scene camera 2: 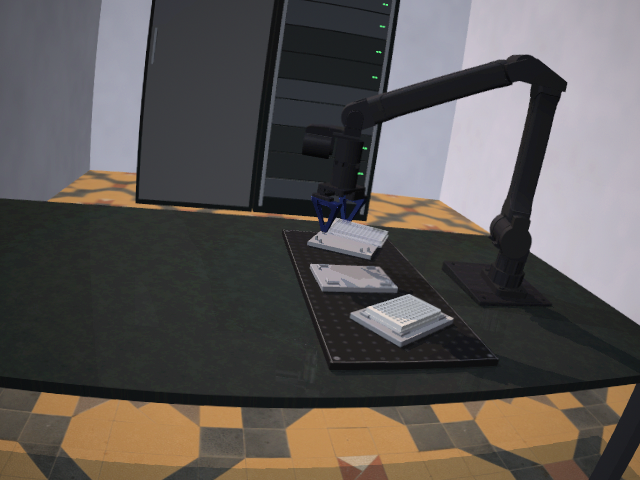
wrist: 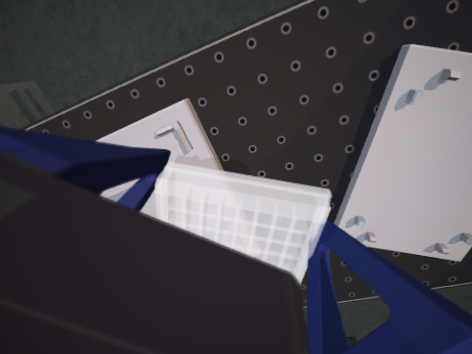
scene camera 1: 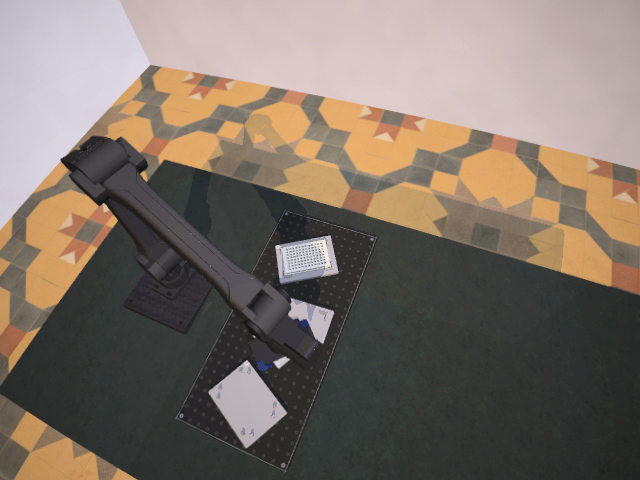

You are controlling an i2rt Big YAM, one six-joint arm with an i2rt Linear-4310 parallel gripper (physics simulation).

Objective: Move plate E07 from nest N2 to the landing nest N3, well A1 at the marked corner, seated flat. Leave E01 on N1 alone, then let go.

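Note:
The white well plate E07 (scene camera 2: 360, 233) (wrist: 240, 210) is held between the blue fingers of my gripper (scene camera 1: 284, 344) (scene camera 2: 334, 225) (wrist: 244, 195), shut on it. The plate hangs above the board, between the middle and far nests in scene camera 1, where the arm mostly hides it. In the wrist view it overlaps part of the middle nest N3 (scene camera 1: 323, 325) (scene camera 2: 356, 279) (wrist: 142, 136), which has L-shaped corner pieces. The bare nest N2 (scene camera 1: 247, 403) (scene camera 2: 341, 245) (wrist: 410, 165) shows small pegs. Well A1 and the marked corner cannot be made out.
Plate E01 (scene camera 1: 305, 257) (scene camera 2: 405, 312) sits on nest N1 (scene camera 1: 334, 268) (scene camera 2: 361, 318), at the opposite end from N2. All three nests stand on the black perforated board (scene camera 1: 356, 253) (scene camera 2: 356, 353) (wrist: 305, 80). The arm's base stands beside this board on the dark table.

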